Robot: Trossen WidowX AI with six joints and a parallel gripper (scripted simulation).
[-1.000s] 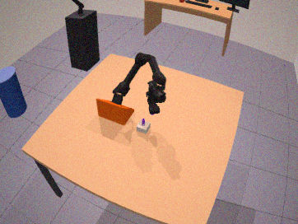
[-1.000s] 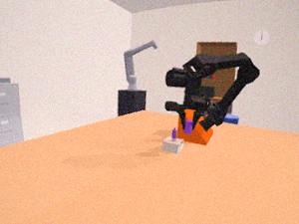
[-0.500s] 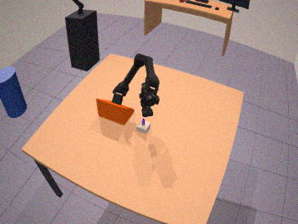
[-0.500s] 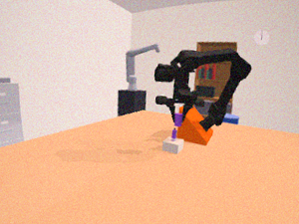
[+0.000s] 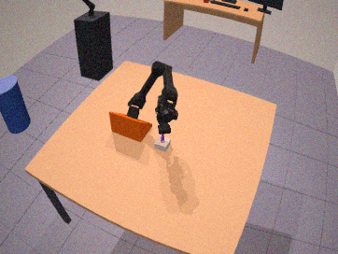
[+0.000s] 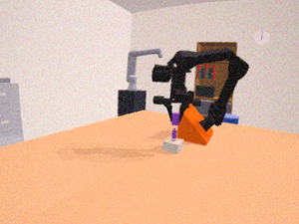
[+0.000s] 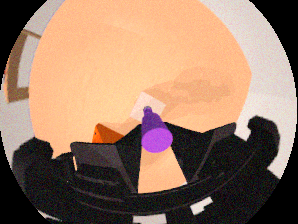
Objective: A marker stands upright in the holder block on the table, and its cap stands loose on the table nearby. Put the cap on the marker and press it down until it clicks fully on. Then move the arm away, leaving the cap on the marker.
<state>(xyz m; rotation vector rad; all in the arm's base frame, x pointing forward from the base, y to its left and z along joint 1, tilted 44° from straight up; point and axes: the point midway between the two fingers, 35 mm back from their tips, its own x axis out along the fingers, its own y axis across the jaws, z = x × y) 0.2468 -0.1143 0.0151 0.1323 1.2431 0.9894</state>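
My gripper tip is 10 cm above the holder block. From my gripper tip the other things lie so: purple cap 1 cm above.
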